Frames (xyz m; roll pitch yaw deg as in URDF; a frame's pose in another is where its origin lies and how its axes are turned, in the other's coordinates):
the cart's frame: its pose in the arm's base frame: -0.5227 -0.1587 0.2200 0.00 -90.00 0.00
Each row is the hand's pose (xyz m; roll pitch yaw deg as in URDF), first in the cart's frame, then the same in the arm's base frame.
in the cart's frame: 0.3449 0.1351 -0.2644 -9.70 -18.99 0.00
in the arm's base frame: -0.2583 -0.0236 0.5649 170.30 -71.01 180.00
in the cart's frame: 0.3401 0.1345 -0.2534 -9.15 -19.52 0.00
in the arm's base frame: -0.2693 -0.0242 0.5601 170.85 -70.48 180.00
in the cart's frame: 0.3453 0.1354 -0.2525 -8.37 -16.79 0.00
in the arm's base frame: -0.2702 -0.0233 0.5653 171.63 -73.21 180.00
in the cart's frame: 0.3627 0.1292 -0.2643 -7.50 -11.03 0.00
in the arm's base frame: -0.2584 -0.0295 0.5827 172.50 -78.97 180.00
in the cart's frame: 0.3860 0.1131 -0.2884 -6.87 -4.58 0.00
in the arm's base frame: -0.2343 -0.0456 0.6060 173.13 -85.42 180.00
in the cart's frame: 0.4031 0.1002 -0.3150 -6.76 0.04 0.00
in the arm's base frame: -0.2077 -0.0585 0.6231 -6.76 -89.96 0.00
